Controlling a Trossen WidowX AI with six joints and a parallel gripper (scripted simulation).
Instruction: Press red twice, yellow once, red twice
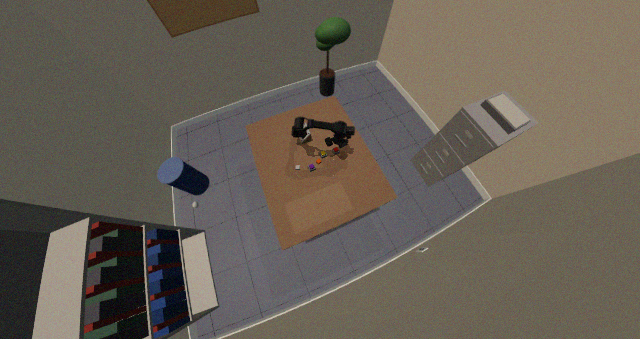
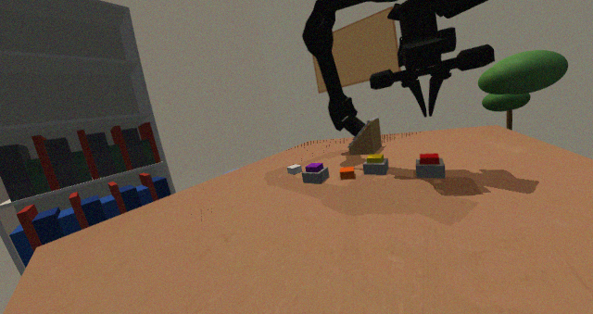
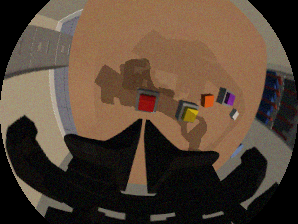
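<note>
The yellow button is 10 mm behind my gripper tip, 110 mm to the right of it and 80 mm below it. The rest, counted from my gripper tip: red button: 80 mm below; orange block: 30 mm ahead, 170 mm to the right, 110 mm below; purple button: 60 mm ahead, 240 mm to the right, 80 mm below.
</note>
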